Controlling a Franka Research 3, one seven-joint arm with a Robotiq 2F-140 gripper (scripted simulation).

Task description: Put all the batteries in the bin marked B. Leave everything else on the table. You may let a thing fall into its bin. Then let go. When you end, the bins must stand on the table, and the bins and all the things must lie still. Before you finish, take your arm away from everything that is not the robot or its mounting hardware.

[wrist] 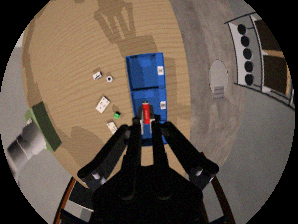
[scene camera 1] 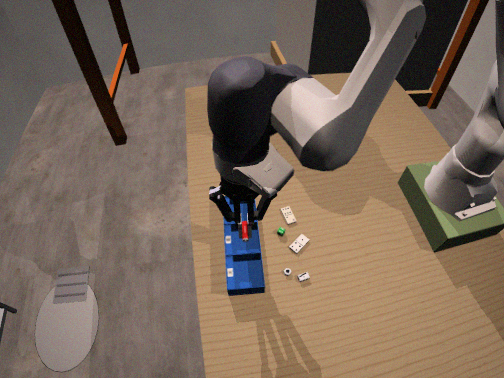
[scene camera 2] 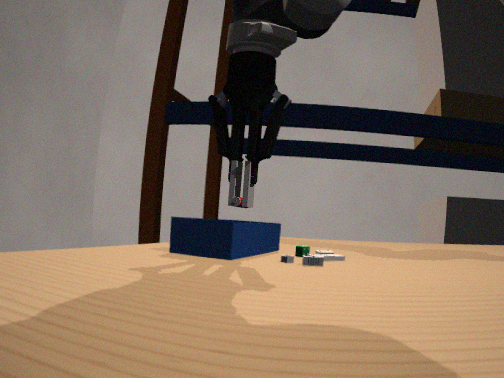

Labels:
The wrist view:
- my gripper: 146, 111
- blue bin: 146, 83
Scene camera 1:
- my gripper: 245, 233
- blue bin: 246, 268
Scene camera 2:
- my gripper: 240, 206
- blue bin: 212, 238

